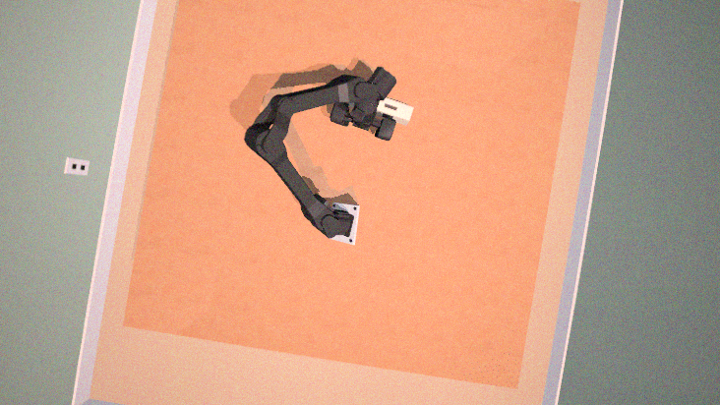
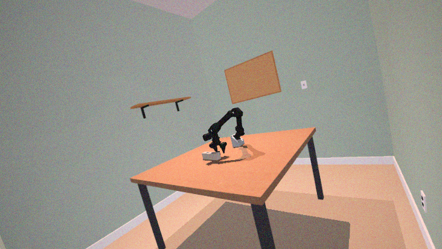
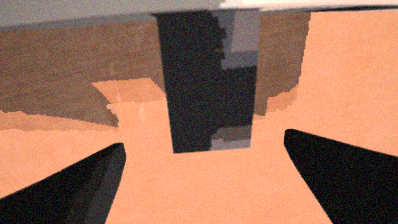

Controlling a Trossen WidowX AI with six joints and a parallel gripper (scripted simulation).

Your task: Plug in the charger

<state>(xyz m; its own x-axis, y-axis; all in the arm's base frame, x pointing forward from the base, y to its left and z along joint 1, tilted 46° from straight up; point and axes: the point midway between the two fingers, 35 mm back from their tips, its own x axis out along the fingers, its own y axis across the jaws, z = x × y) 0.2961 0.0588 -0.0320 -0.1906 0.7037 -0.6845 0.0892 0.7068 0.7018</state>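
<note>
The black two-prong charger lies 5 cm ahead of my gripper tip, 1 cm to the right of it and 1 cm above it.
</note>
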